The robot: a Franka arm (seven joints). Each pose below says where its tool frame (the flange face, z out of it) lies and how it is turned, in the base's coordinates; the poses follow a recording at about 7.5 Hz.
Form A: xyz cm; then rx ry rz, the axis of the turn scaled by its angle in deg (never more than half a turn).
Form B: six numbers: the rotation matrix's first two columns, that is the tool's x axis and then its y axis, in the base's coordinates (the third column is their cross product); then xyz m. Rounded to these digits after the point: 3 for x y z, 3 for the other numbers.
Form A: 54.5 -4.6 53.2 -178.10 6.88 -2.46
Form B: 0.997 -0.078 0.026 -0.077 -0.997 -0.032 0.545 -0.046 0.532
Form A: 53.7 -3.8 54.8 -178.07 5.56 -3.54
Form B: 0.997 -0.063 0.039 -0.062 -0.998 -0.033 0.537 -0.038 0.548
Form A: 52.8 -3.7 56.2 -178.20 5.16 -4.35
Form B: 0.997 -0.059 0.048 -0.057 -0.998 -0.031 0.528 -0.037 0.562
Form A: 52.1 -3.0 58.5 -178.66 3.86 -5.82
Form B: 0.997 -0.044 0.065 -0.042 -0.999 -0.022 0.521 -0.030 0.585
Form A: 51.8 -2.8 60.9 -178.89 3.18 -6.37
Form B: 0.997 -0.036 0.071 -0.035 -0.999 -0.018 0.518 -0.028 0.609
